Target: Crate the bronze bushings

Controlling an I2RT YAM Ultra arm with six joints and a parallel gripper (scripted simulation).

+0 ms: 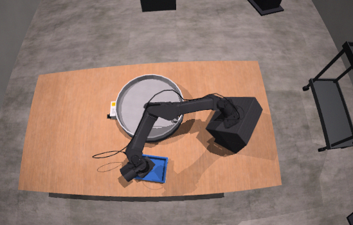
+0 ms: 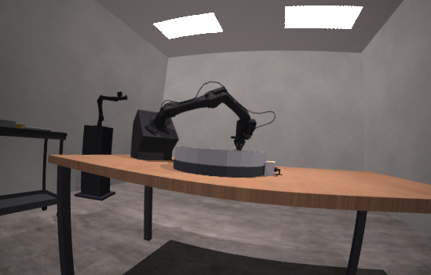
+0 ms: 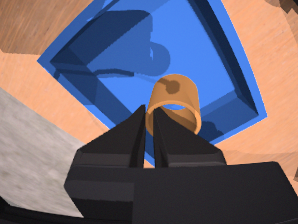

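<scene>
Now: hand 7 cm above the blue crate, 2 cm past it and 1 cm to the left of it. Round my hand: round grey turntable: 36 cm to the right, 15 cm behind, 4 cm below.
</scene>
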